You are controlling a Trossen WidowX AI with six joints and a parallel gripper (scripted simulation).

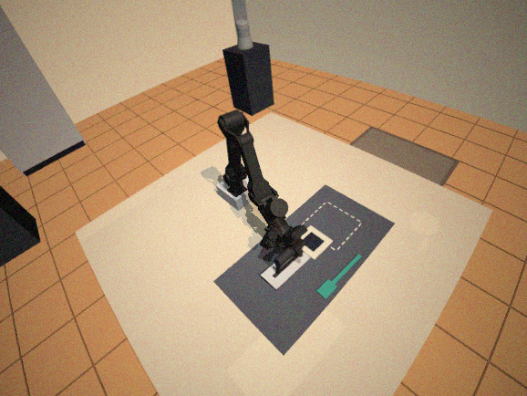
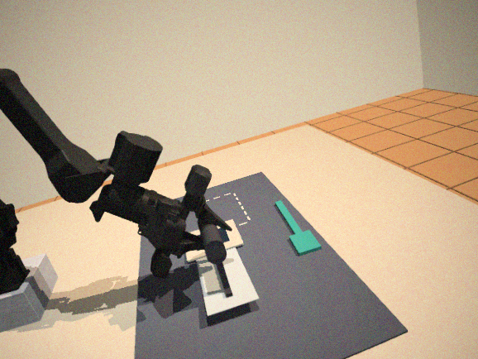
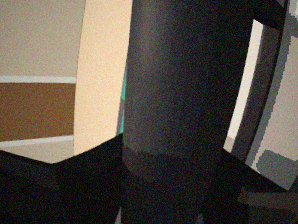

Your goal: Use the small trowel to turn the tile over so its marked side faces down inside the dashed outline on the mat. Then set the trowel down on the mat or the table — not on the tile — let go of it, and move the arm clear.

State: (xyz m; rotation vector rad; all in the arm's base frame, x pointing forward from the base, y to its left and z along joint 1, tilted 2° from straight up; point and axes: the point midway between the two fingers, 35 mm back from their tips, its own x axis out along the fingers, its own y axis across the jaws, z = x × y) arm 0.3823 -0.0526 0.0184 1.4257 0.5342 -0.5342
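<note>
Right now the grey mat is 8 cm below my gripper tip, 7 cm to the left of it and 1 cm behind it. Also, from my gripper tip: white tile: 10 cm to the left, 5 cm below, 3 cm behind; dark-handled float: 3 cm behind, 1 cm below; teal trowel: 13 cm ahead, 5 cm to the left, 5 cm below.
</note>
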